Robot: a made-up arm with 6 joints.
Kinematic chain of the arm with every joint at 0, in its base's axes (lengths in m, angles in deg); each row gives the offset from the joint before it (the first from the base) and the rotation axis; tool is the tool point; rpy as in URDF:
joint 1: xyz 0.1 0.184 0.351 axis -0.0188 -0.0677 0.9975
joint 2: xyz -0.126 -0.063 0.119 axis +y
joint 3: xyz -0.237 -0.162 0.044 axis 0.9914 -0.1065 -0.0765
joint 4: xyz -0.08 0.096 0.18 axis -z
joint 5: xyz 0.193 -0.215 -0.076 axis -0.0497 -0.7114 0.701
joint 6: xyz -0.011 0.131 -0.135 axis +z
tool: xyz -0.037 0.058 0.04 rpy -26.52 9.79 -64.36
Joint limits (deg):
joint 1: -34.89..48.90
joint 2: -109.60..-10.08
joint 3: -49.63..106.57
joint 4: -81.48..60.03
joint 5: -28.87..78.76
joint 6: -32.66..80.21
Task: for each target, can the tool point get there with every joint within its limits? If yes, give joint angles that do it. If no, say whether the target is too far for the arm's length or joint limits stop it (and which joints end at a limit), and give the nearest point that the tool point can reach.
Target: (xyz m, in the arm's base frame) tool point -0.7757 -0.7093 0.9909
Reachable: no: too far | nearest point -0.3231 -0.2488 0.6846 | short by 0.715 m
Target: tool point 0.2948 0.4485 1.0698
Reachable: no: joint limits stop it (at a limit: joint 1, joint 2, joint 4, joint 5, joint 6) | nearest point -0.1391 0.2946 0.6732 | short by 0.608 m
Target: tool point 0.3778 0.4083 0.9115
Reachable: no: joint limits stop it (at a limit: joint 1, joint 2, joint 3, joint 5, joint 6) | nearest point 0.2359 0.1870 0.4045 | short by 0.571 m
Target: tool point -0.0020 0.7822 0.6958
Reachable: no: joint limits stop it (at a limit: joint 1, joint 2, joint 4, joint 5, joint 6) | nearest point -0.1888 0.4716 0.5803 | short by 0.380 m
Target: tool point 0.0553 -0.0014 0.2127
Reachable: yes | joints 15.14 -96.26 94.07 30.95 53.60 22.15
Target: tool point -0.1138 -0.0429 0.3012
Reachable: yes | joints 39.50 -31.00 -20.43 -68.54 30.60 -15.20
